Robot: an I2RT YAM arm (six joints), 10 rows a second.
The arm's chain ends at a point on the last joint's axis. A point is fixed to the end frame.
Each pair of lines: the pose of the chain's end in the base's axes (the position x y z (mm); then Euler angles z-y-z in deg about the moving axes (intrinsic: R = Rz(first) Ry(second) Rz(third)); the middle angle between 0 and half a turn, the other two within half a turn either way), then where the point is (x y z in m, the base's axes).
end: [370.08, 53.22, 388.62, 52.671, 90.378, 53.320]
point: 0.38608 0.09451 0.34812
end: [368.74, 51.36, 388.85, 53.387, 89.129, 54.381]
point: 0.38415 0.09399 0.34952
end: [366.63, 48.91, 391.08, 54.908, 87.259, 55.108]
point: 0.38120 0.09324 0.35336
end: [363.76, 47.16, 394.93, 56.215, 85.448, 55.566]
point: 0.37770 0.09296 0.35875
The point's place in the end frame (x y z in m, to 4 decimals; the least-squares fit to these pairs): 0.0339 -0.0249 0.0428
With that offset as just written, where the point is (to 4 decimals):
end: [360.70, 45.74, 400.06, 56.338, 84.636, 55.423]
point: 0.3749 0.0919 0.3645
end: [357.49, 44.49, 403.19, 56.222, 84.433, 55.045]
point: 0.3721 0.0906 0.3677
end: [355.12, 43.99, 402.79, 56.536, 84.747, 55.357]
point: 0.3692 0.0902 0.3671
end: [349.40, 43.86, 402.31, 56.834, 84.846, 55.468]
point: 0.3631 0.0901 0.3666
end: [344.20, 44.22, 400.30, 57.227, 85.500, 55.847]
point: 0.3571 0.0903 0.3641
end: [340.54, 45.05, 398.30, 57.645, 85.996, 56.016]
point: 0.3529 0.0910 0.3618
